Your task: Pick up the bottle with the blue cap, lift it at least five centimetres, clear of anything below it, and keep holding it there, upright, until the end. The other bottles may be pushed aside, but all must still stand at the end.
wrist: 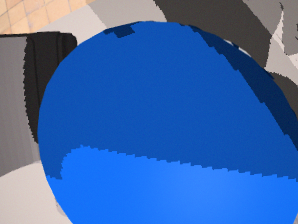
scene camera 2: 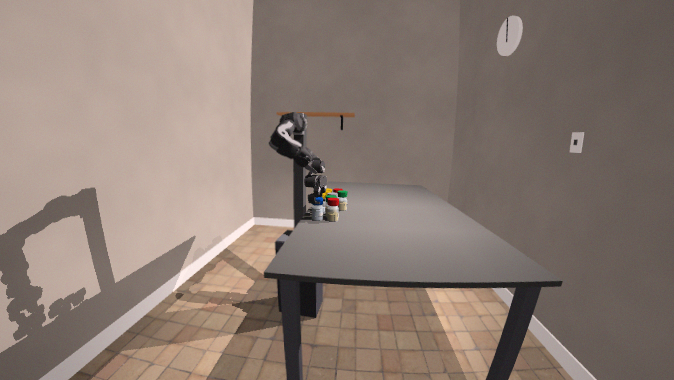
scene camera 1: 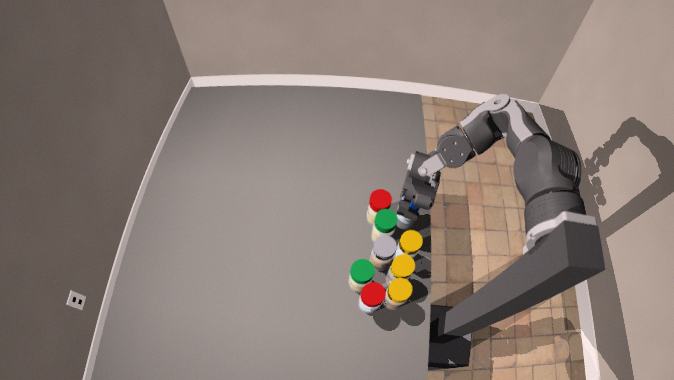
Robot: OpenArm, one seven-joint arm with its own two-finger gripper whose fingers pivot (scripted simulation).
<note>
I see my gripper [scene camera 1: 409, 205].
My gripper also shows in the wrist view [wrist: 175, 137].
</note>
